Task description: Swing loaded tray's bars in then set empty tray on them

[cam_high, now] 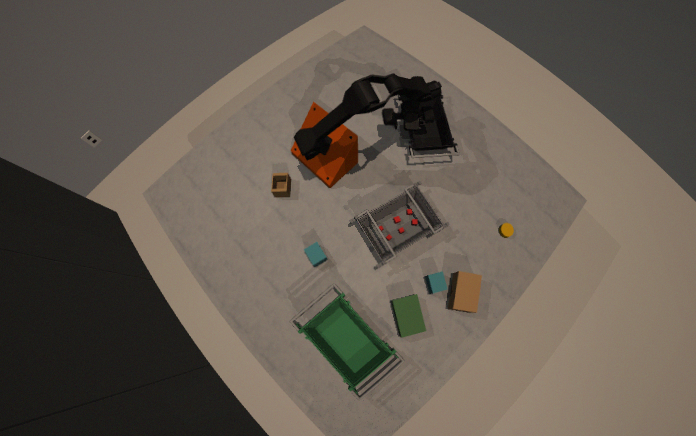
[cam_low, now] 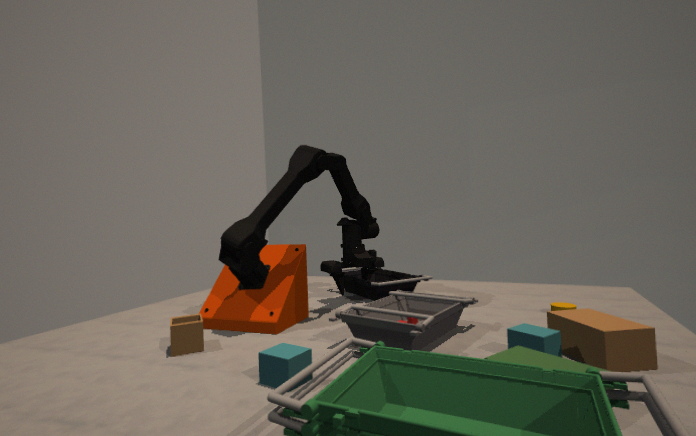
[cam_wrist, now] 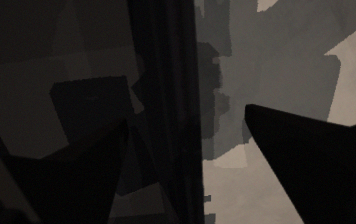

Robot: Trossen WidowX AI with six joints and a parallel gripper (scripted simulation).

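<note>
Now: gripper tip 5 cm short of the dark tray, 6 cm to the right of it and 3 cm below it. The rest, counted from my gripper tip: small tan box 18 cm behind, 48 cm to the right; yellow disc 53 cm ahead, 8 cm to the right; tan block 53 cm ahead, 36 cm to the right, 2 cm above.
</note>
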